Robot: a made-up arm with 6 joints.
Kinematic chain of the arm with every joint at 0, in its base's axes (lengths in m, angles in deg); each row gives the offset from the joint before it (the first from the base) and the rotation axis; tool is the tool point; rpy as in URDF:
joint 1: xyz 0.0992 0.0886 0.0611 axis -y
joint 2: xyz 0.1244 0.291 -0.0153 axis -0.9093 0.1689 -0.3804
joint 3: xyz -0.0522 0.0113 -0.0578 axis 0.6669 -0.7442 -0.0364
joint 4: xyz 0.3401 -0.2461 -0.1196 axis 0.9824 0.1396 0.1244
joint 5: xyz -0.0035 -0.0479 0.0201 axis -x
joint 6: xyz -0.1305 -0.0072 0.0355 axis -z
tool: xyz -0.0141 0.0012 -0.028 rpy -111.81 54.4 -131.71
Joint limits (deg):
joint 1: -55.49..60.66
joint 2: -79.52..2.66
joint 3: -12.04..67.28
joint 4: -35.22..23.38
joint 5: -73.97..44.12
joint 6: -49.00..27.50
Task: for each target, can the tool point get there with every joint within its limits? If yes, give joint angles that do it. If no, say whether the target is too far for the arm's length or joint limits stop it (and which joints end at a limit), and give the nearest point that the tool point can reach.
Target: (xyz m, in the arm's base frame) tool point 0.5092 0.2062 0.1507
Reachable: yes | joints 44.52 -14.13 49.34 4.37 -22.62 2.87
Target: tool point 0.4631 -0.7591 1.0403
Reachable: no: too far | nearest point 0.3551 0.0459 0.2076 | short by 1.163 m
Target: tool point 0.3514 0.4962 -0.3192
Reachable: yes | joints -27.91 -69.66 43.50 8.84 2.19 -15.23
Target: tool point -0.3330 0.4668 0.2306
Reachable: no: joint limits stop it (at a limit: joint 1, joint 3, joint 4, joint 5) | nearest point 0.0769 0.2728 -0.3382 | short by 0.727 m
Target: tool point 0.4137 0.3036 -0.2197
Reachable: yes | joints -4.34 -44.01 -5.25 -28.89 -41.10 21.71
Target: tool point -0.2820 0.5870 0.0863
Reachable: no: joint limits stop it (at a limit: joint 1, joint 2, joint 3, joint 4, joint 5) | nearest point 0.1146 0.4876 -0.3471 | short by 0.596 m
